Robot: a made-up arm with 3 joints. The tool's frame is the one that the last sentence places. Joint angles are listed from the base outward.
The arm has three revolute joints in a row. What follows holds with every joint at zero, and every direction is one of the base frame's. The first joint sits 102.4 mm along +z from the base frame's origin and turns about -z. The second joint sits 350.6 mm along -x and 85 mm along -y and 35 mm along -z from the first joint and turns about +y. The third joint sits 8.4 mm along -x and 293.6 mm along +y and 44.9 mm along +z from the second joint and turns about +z. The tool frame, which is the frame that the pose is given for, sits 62.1 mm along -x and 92.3 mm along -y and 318.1 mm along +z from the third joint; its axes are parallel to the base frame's.
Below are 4 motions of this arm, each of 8 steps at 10 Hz.
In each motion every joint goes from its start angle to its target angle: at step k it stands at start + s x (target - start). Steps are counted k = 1, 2, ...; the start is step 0. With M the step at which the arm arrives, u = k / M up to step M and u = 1 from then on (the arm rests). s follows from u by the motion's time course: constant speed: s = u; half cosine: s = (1 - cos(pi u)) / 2; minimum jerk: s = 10 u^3 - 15 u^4 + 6 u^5.
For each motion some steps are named. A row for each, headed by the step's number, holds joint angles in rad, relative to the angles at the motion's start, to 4 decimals.
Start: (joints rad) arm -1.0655 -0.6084 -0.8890
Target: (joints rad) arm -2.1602 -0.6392 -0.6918
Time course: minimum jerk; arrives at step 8
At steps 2, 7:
2: -0.1133 -0.0032 0.0204
7: -1.0771 -0.0303 0.1940

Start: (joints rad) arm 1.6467 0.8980 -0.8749
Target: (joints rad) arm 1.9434 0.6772 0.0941
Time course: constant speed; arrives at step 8
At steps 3, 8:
3: 0.1113 -0.0828 0.3634
8: 0.2967 -0.2208 0.9690

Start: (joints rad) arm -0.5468 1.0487 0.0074
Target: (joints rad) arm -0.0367 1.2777 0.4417
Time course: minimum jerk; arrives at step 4
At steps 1, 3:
1: 0.0528 0.0237 0.0450
3: 0.4573 0.2053 0.3893

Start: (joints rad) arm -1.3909 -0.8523 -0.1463
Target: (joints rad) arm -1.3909 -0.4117 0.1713
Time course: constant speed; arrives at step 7
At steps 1, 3, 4, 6, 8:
1: 0.0000 0.0629 0.0454
3: 0.0000 0.1888 0.1361
4: 0.0000 0.2518 0.1815
6: 0.0000 0.3777 0.2722
8: 0.0000 0.4406 0.3176

